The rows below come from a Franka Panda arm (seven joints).
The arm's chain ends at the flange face. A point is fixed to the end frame.
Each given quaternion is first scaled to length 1.
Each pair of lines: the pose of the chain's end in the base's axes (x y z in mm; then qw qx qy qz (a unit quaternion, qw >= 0)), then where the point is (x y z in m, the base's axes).
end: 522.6 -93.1 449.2 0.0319 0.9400 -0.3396 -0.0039
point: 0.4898 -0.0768 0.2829
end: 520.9 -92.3 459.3 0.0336 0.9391 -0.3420 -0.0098
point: 0.4862 -0.0757 0.2934
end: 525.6 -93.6 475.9 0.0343 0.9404 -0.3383 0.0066
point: 0.4958 -0.0794 0.3088
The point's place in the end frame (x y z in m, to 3 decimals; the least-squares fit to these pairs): -0.038 -0.002 0.166
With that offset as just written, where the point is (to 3 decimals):
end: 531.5 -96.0 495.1 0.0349 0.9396 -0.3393 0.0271
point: 0.508 -0.084 0.327
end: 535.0 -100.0 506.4 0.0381 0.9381 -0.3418 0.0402
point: 0.515 -0.091 0.337
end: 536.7 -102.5 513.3 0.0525 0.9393 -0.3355 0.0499
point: 0.518 -0.099 0.344
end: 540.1 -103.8 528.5 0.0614 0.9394 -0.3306 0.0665
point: 0.526 -0.105 0.359
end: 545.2 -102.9 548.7 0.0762 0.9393 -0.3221 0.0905
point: 0.537 -0.112 0.379
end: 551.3 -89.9 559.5 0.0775 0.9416 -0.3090 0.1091
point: 0.549 -0.102 0.390
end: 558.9 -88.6 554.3 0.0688 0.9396 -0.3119 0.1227
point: 0.562 -0.100 0.384
